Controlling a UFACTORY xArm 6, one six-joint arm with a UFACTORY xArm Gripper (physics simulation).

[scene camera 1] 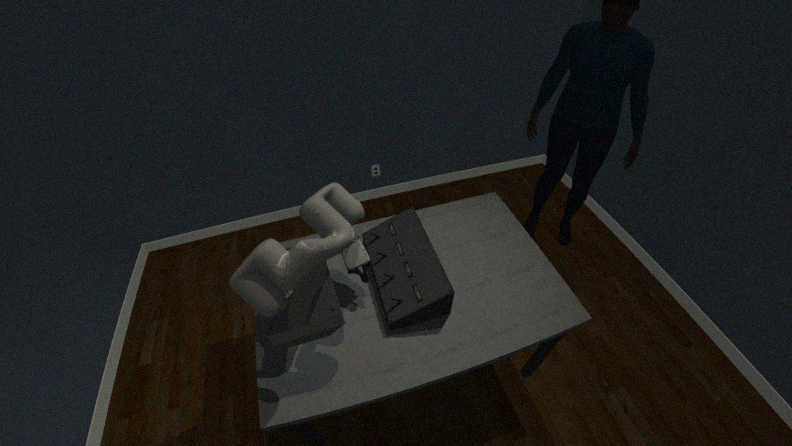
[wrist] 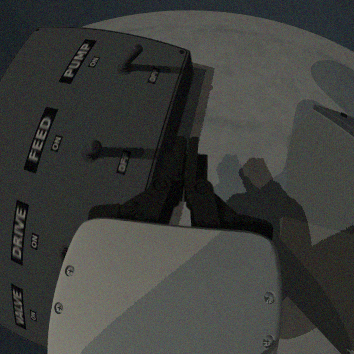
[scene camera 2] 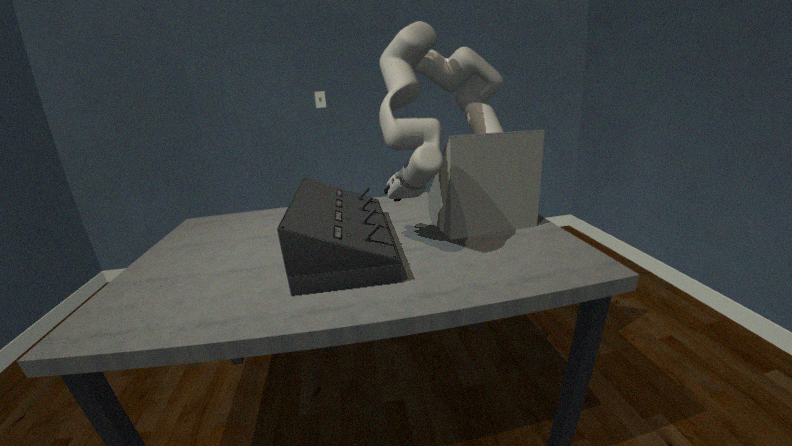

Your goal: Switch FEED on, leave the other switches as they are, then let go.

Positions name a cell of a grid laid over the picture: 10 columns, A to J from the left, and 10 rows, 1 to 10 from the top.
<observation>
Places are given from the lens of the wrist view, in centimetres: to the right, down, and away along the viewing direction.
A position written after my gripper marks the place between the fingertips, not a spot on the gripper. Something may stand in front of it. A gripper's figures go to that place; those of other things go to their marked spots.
my gripper (wrist: F5): 1, -2, 14
dark sloped switch panel (wrist: B3): -13, -11, 19
</observation>
